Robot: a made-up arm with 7 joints. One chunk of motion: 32 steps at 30 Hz.
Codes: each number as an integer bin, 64 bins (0 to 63) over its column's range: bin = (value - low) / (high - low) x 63, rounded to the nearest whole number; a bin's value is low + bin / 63 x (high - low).
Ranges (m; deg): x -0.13..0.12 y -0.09..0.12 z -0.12..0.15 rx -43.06..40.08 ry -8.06..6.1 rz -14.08..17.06
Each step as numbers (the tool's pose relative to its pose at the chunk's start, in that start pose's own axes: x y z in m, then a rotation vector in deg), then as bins.
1 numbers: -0.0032 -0.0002 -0.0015 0.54 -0.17 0.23
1 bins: 32 27 28 33 35 29
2 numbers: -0.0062 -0.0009 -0.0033 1.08 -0.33 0.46
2 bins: 31 27 27 33 34 29
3 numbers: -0.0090 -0.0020 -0.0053 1.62 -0.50 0.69
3 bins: 30 26 27 34 34 30
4 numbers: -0.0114 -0.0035 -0.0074 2.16 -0.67 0.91
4 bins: 30 26 26 34 33 30
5 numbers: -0.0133 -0.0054 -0.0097 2.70 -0.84 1.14
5 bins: 29 25 26 35 32 31
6 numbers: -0.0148 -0.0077 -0.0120 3.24 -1.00 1.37
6 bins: 29 25 25 35 31 31
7 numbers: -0.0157 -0.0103 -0.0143 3.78 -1.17 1.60
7 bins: 29 24 25 35 31 32
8 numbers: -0.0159 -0.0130 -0.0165 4.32 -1.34 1.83
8 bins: 29 23 24 36 30 32
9 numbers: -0.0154 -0.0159 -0.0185 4.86 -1.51 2.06
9 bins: 29 22 24 36 29 33
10 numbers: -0.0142 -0.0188 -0.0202 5.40 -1.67 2.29
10 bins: 29 21 23 37 28 33
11 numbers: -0.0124 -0.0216 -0.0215 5.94 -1.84 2.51
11 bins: 30 21 23 37 28 34
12 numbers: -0.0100 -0.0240 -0.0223 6.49 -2.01 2.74
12 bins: 30 20 23 38 27 34
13 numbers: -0.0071 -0.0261 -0.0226 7.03 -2.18 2.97
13 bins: 31 19 23 38 26 34
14 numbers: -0.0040 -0.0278 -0.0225 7.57 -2.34 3.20
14 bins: 32 19 23 38 25 35
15 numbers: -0.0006 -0.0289 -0.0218 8.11 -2.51 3.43
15 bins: 33 18 23 39 25 35
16 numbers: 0.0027 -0.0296 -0.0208 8.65 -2.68 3.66
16 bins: 33 18 23 39 24 36
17 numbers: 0.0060 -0.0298 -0.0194 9.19 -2.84 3.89
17 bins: 34 18 23 40 23 36
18 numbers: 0.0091 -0.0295 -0.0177 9.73 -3.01 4.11
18 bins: 35 18 24 40 22 37
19 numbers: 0.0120 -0.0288 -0.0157 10.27 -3.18 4.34
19 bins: 36 18 24 40 22 37
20 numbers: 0.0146 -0.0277 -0.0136 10.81 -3.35 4.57
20 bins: 36 19 25 41 21 38
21 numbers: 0.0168 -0.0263 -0.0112 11.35 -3.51 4.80
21 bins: 37 19 25 41 20 38
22 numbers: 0.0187 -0.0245 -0.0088 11.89 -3.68 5.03
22 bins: 37 20 26 42 19 39
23 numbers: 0.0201 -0.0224 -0.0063 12.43 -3.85 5.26
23 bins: 38 20 27 42 19 39
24 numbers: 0.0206 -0.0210 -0.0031 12.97 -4.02 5.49
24 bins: 38 21 27 42 18 40
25 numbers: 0.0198 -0.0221 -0.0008 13.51 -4.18 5.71
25 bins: 38 20 28 43 17 40
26 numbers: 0.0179 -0.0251 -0.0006 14.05 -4.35 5.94
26 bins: 37 19 28 43 17 41
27 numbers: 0.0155 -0.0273 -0.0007 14.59 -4.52 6.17
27 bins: 37 19 28 44 16 41
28 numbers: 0.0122 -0.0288 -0.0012 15.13 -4.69 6.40
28 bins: 36 18 28 44 15 41
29 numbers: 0.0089 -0.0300 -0.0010 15.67 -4.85 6.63
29 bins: 35 18 28 45 14 42
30 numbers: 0.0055 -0.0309 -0.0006 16.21 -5.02 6.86
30 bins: 34 18 28 45 14 42
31 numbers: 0.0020 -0.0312 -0.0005 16.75 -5.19 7.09
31 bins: 33 18 28 45 13 43
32 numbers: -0.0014 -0.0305 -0.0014 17.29 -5.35 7.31
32 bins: 32 18 28 46 12 43
